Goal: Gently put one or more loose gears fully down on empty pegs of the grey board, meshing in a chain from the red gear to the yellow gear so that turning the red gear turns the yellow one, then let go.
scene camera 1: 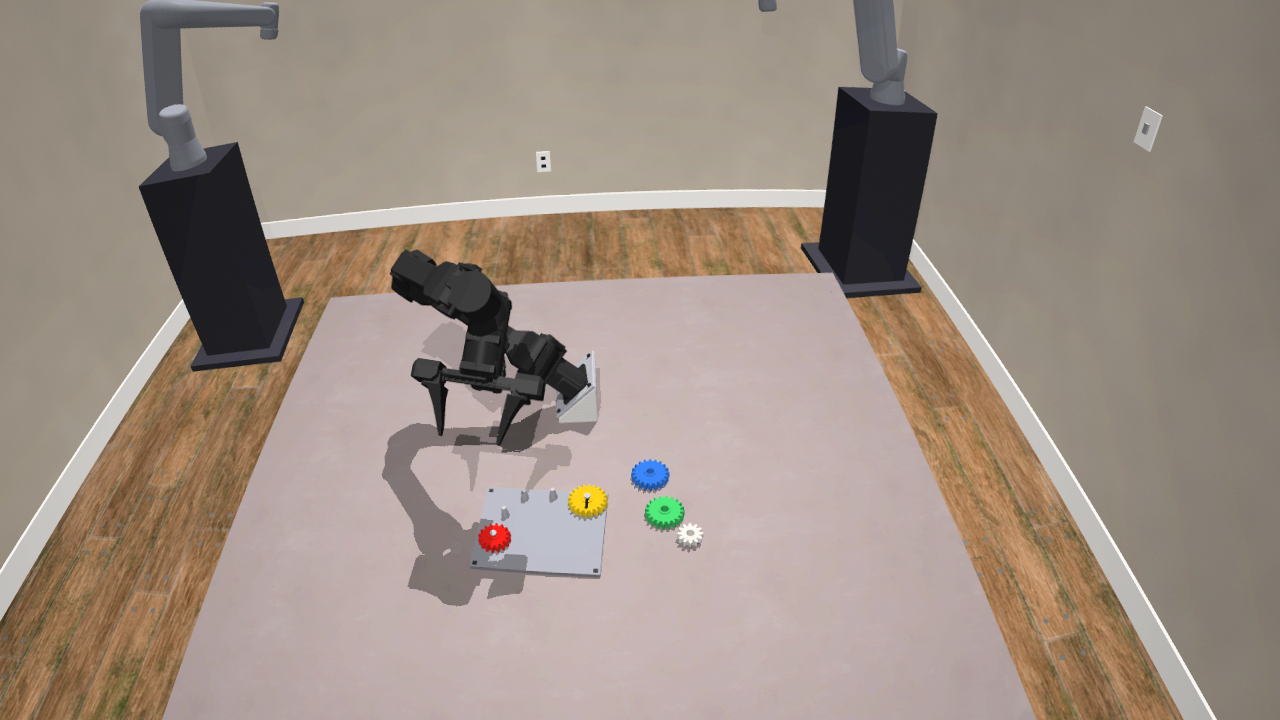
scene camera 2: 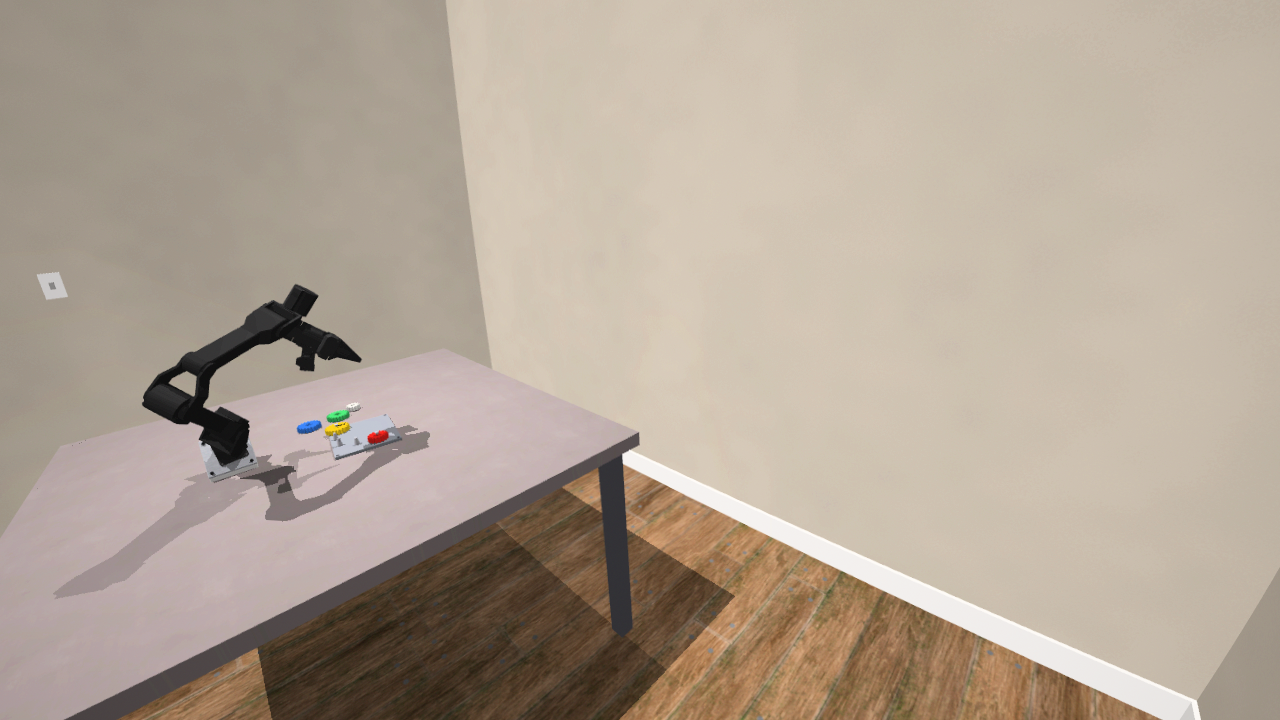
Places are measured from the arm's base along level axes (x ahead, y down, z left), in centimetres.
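Pixels of known places: gripper, fingertip midpoint: (scene camera 1: 468, 440) (scene camera 2: 359, 359); arm's base, origin of the base link: (scene camera 1: 575, 384) (scene camera 2: 230, 450).
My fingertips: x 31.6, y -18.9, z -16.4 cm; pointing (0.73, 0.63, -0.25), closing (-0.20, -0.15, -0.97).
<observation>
Ahead of a thing's pixels: the offset from my fingertips to its top centre. Level surfaces: height alone.
The grey board @[dx -2.1, dy +21.3, dz +7.8 cm] (scene camera 1: 556, 548) (scene camera 2: 366, 445) lies on the table. The red gear @[dx -0.2, dy +21.9, dz +0.0 cm] (scene camera 1: 494, 538) (scene camera 2: 377, 437) sits on a peg at its left in scene camera 1, the yellow gear @[dx -6.1, dy +21.8, dz +16.0 cm] (scene camera 1: 588, 501) (scene camera 2: 337, 428) on a peg at its right. Between them stand three bare pegs, one beside the red gear @[dx -5.3, dy +21.5, dz +1.9 cm] (scene camera 1: 503, 513) and two near the board's back edge. A blue gear @[dx -11.1, dy +22.7, dz +27.4 cm] (scene camera 1: 649, 474) (scene camera 2: 308, 427), a green gear @[dx -2.4, dy +22.7, dz +28.3 cm] (scene camera 1: 665, 512) (scene camera 2: 337, 416) and a small white gear @[dx +3.3, dy +22.7, dz +31.5 cm] (scene camera 1: 689, 535) (scene camera 2: 353, 407) lie loose beside the board. My gripper (scene camera 1: 469, 438) is open and empty, high above the table behind the board.
My arm's base (scene camera 1: 580, 404) (scene camera 2: 214, 465) is fixed to the table @[dy +24.4 cm] (scene camera 1: 760, 582) (scene camera 2: 447, 501) behind the board. Two dark pedestals (scene camera 1: 234, 259) (scene camera 1: 877, 188) with grey arms stand at the back left and back right in scene camera 1.
</observation>
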